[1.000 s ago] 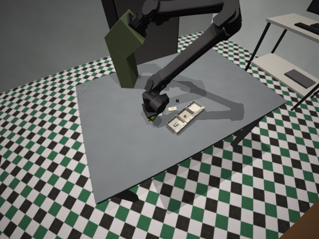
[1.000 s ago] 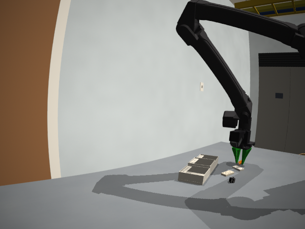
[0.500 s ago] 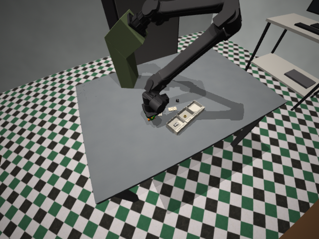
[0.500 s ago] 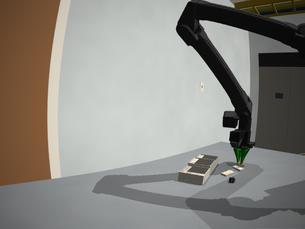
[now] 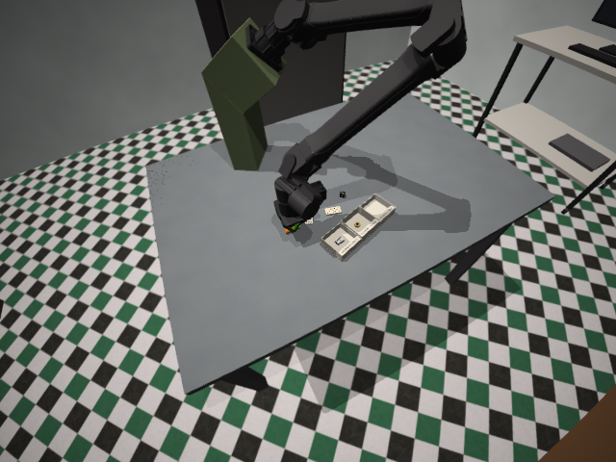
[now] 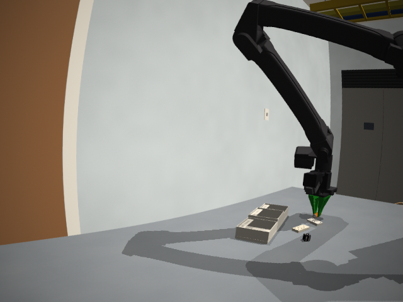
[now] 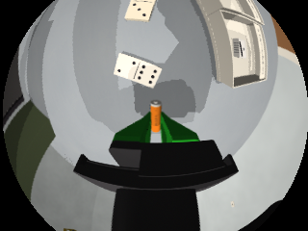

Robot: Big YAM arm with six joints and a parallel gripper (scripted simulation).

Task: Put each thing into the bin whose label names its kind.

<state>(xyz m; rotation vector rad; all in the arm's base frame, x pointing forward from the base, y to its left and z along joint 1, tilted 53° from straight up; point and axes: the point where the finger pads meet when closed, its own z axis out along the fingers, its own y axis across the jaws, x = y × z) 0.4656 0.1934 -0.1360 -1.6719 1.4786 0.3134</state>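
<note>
Now: hand 21 cm to the right of the three joined white bins, 2 cm short of it and 1 cm below it. Round my hand: orange battery right at my hand; black die 18 cm to the left, 12 cm behind; brass nut 20 cm to the left, 2 cm ahead.
</note>
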